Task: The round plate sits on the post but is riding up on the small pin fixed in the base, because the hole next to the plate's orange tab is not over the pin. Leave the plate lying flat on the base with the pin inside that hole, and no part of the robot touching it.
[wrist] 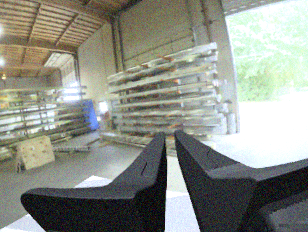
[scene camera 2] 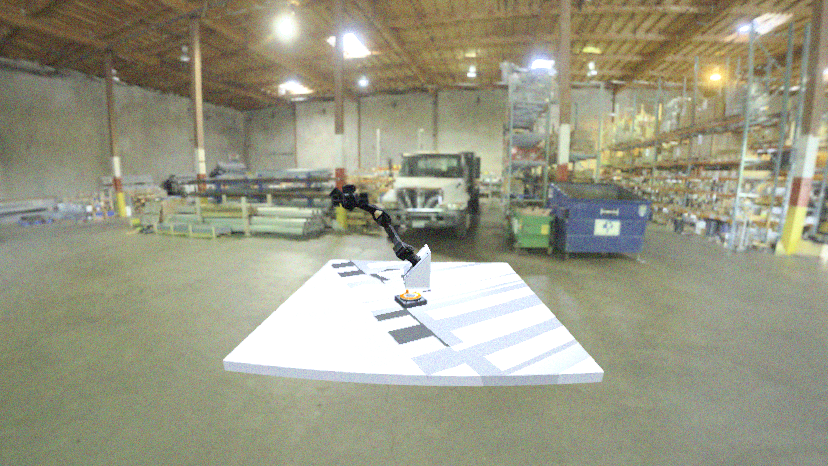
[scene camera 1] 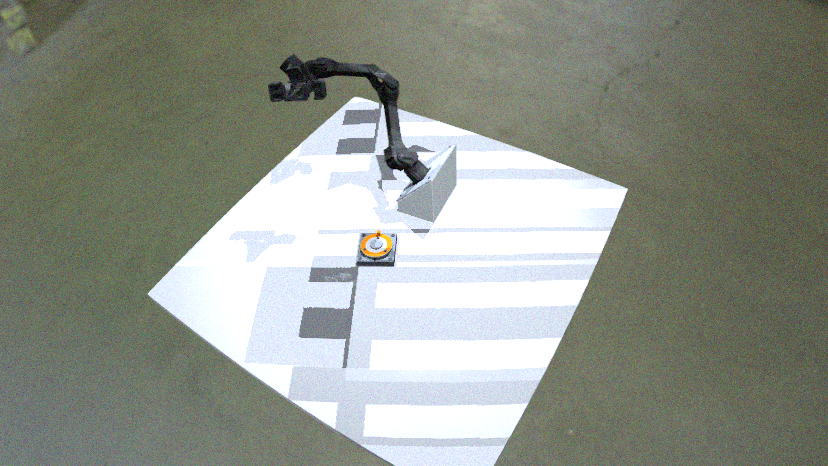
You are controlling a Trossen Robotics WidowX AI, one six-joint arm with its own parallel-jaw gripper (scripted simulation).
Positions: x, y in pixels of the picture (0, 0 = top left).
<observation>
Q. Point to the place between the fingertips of the gripper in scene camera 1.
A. At 287, 99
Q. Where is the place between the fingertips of the gripper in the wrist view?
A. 169, 137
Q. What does the gripper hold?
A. Nothing.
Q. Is the gripper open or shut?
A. Shut.
</observation>
